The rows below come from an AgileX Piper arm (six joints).
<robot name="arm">
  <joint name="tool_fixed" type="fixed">
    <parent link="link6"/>
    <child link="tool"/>
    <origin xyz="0 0 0" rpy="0 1.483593 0"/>
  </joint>
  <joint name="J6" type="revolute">
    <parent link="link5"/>
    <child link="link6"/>
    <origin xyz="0.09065 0 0.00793"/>
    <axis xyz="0.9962 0 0.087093"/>
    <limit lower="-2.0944" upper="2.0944"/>
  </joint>
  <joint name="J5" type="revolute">
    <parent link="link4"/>
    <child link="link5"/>
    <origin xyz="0 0 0"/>
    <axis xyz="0 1 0"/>
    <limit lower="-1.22" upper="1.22"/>
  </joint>
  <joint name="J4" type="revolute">
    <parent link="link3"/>
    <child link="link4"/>
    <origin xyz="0.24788 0 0.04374"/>
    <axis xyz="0.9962 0 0.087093"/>
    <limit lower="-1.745" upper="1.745"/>
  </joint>
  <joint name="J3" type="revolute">
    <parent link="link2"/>
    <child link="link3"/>
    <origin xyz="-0.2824 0 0.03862"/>
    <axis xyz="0 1 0"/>
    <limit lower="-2.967" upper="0"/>
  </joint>
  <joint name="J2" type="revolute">
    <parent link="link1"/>
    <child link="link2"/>
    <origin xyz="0 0 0"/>
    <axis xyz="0 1 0"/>
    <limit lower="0" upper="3.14"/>
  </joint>
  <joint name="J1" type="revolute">
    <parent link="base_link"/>
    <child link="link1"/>
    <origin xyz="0 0 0.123"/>
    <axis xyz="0 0 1"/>
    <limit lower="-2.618" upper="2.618"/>
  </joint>
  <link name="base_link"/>
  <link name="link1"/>
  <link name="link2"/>
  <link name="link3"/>
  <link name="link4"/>
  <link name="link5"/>
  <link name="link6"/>
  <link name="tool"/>
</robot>
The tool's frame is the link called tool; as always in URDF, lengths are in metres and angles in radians.
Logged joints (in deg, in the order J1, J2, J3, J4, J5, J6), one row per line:
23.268, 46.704, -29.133, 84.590, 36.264, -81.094
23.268, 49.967, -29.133, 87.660, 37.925, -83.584
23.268, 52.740, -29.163, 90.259, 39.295, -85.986
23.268, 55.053, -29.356, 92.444, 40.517, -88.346
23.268, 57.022, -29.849, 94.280, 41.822, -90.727
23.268, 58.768, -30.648, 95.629, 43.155, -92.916
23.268, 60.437, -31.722, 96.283, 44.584, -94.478
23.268, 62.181, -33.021, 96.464, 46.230, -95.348
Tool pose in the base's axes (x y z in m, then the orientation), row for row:
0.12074, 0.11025, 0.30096, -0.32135, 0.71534, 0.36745, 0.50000
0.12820, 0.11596, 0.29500, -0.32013, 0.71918, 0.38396, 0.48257
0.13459, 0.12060, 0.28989, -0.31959, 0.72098, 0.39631, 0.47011
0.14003, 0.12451, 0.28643, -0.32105, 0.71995, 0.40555, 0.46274
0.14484, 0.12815, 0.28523, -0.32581, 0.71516, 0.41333, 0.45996
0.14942, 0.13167, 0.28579, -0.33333, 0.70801, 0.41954, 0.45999
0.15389, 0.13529, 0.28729, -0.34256, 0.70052, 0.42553, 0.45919
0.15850, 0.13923, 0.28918, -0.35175, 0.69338, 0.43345, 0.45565
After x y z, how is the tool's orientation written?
As a quaternion, x y z w.
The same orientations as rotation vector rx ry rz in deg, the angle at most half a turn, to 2 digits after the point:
-44.53, 99.12, 50.92
-44.70, 100.42, 53.61
-44.87, 101.22, 55.64
-45.22, 101.41, 57.13
-45.95, 100.86, 58.29
-47.01, 99.85, 59.17
-48.33, 98.83, 60.04
-49.71, 97.98, 61.25

